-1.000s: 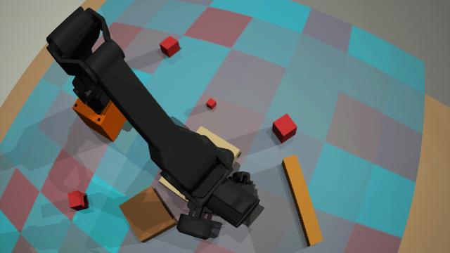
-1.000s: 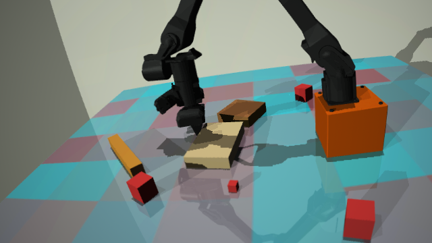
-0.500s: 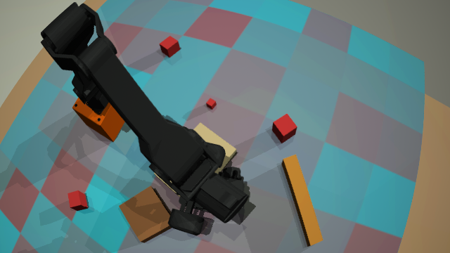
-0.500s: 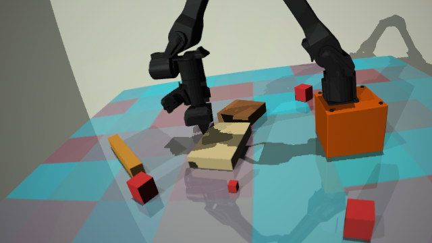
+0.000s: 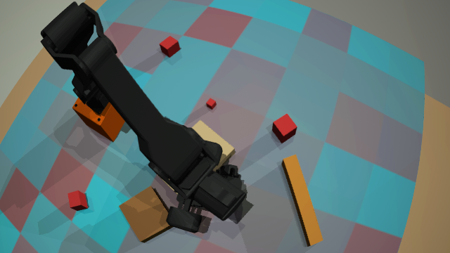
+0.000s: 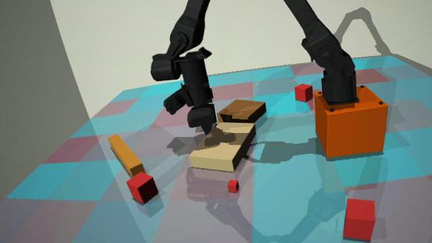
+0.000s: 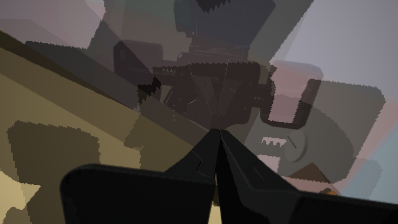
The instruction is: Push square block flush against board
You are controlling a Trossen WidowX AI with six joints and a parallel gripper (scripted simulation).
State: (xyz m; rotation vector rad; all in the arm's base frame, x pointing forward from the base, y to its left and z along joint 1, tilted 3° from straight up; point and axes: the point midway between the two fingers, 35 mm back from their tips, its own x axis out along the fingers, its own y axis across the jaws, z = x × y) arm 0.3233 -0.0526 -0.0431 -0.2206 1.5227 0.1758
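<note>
My gripper tip is 8 cm past the brown square block, 11 cm to the left of it and 1 cm below it. The rest, counted from my gripper tip: board (6 cm behind, 6 cm to the left, 1 cm above); then long orange bar (21 cm ahead, 9 cm to the left, 1 cm above).
</note>
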